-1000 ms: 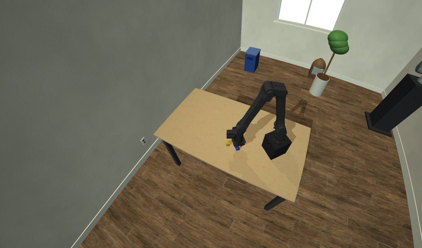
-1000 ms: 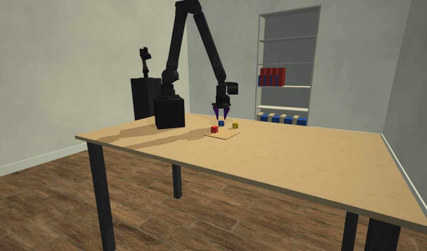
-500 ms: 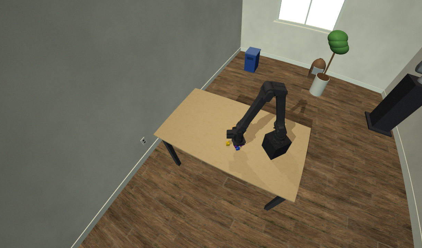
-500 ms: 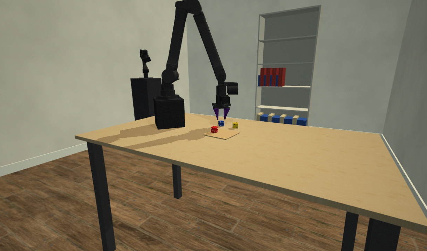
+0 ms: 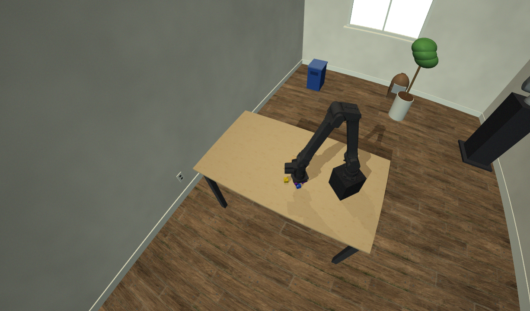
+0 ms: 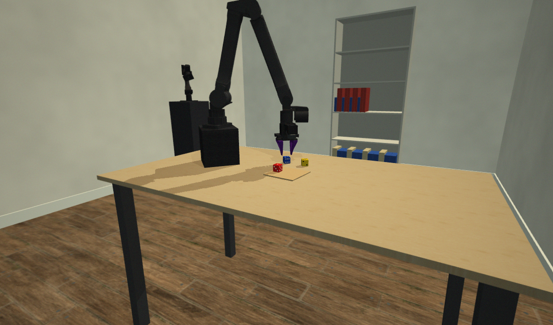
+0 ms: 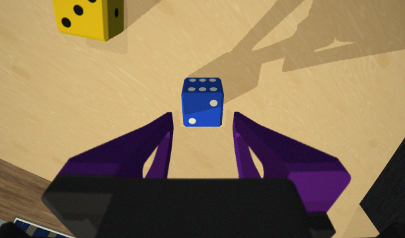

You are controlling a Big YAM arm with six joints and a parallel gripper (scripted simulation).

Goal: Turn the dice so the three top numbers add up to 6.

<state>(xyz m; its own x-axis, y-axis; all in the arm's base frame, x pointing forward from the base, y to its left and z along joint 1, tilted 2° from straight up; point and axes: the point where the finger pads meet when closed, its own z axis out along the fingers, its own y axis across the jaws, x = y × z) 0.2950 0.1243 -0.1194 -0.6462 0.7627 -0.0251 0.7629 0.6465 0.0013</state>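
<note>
Right now the blue die is 30 mm below my hand. From my hand the other things lie so: red die 30 mm ahead, 160 mm to the right, 30 mm below; yellow die 100 mm ahead, 10 mm to the right, 30 mm below; tan mat 80 mm ahead, 160 mm to the right, 40 mm below.
</note>
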